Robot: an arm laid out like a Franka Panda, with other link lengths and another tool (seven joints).
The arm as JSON. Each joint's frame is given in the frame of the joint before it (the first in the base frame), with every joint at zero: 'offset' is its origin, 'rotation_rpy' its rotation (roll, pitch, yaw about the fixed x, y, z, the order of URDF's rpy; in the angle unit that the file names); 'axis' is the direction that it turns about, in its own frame. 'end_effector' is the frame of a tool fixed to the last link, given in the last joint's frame.
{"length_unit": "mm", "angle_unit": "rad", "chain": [
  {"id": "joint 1", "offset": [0.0, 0.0, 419.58], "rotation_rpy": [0.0, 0.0, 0.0], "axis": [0.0, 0.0, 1.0]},
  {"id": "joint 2", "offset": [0.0, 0.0, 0.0], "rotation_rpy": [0.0, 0.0, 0.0], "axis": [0.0, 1.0, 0.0]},
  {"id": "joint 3", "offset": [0.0, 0.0, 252.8], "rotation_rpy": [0.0, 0.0, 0.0], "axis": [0.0, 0.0, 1.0]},
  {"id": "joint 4", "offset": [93.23, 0.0, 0.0], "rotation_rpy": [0.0, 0.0, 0.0], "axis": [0.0, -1.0, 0.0]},
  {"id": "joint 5", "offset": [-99.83, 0.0, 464.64], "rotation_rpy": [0.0, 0.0, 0.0], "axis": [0.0, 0.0, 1.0]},
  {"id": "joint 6", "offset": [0.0, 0.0, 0.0], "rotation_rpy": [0.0, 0.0, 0.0], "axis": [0.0, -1.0, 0.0]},
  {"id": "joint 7", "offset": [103.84, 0.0, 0.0], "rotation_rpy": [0.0, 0.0, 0.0], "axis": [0.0, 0.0, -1.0]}
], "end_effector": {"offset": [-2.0, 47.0, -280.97], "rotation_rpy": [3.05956, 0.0, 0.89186]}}
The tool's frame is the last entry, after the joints.
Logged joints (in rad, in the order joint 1, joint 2, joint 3, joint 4, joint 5, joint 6, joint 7), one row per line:
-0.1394, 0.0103, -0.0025, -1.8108, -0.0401, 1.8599, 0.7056
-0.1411, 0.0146, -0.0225, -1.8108, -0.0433, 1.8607, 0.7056
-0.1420, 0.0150, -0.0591, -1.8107, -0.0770, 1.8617, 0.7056
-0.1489, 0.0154, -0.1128, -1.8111, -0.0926, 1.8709, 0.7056
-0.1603, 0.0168, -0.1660, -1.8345, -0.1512, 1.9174, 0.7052
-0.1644, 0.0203, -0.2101, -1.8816, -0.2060, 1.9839, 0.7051
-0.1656, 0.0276, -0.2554, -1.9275, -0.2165, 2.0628, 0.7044
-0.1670, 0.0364, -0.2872, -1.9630, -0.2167, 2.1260, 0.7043
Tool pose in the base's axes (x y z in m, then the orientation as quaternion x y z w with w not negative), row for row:
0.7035, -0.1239, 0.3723, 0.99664, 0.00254, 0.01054, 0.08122
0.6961, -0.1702, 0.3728, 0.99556, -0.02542, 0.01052, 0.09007
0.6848, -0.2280, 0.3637, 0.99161, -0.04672, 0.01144, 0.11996
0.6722, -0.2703, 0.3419, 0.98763, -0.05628, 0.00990, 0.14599
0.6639, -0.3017, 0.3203, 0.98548, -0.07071, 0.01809, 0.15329
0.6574, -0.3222, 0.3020, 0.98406, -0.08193, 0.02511, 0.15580
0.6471, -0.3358, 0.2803, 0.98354, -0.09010, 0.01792, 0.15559
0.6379, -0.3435, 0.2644, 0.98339, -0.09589, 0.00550, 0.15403
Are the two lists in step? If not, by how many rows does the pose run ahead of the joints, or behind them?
The pose runs 2 rows ahead of the joints: the pose in row i belongs to the joints in row i + 2.
